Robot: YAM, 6 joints.
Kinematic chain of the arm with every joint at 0, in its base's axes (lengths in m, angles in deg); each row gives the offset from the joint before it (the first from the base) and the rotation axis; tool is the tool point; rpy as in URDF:
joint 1: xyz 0 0 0.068 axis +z
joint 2: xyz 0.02 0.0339 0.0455 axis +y
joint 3: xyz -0.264 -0.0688 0 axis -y
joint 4: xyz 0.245 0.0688 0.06 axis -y
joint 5: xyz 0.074 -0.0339 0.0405 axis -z
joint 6: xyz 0.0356 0 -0.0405 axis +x
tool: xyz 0 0 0 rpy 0 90 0
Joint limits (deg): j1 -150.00..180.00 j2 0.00..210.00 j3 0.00..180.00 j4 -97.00..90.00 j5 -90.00..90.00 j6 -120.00..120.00
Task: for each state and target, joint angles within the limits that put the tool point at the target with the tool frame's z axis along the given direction. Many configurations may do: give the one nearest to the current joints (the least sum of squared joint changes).
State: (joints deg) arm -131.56 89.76 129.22 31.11 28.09 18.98
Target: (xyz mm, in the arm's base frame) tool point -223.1 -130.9 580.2 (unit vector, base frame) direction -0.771 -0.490 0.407
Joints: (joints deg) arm -149.89 78.32 104.98 -2.63 -2.13 18.98
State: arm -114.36 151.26 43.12 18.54 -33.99 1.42
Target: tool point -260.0 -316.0 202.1 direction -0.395 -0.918 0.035
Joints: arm -130.96 109.79 55.54 56.35 -17.67 1.42
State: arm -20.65 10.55 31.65 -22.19 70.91 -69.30
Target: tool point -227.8 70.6 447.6 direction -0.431 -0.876 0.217
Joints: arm -25.60 0.11 73.64 19.16 77.45 -69.30
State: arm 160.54 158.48 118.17 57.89 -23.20 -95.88
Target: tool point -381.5 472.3 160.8 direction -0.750 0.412 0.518
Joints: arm 127.79 166.22 135.21 64.42 -19.89 -95.88
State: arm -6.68 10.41 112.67 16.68 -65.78 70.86
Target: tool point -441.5 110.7 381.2 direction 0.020 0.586 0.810
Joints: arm -11.48 2.15 130.34 -31.35 -35.33 70.86
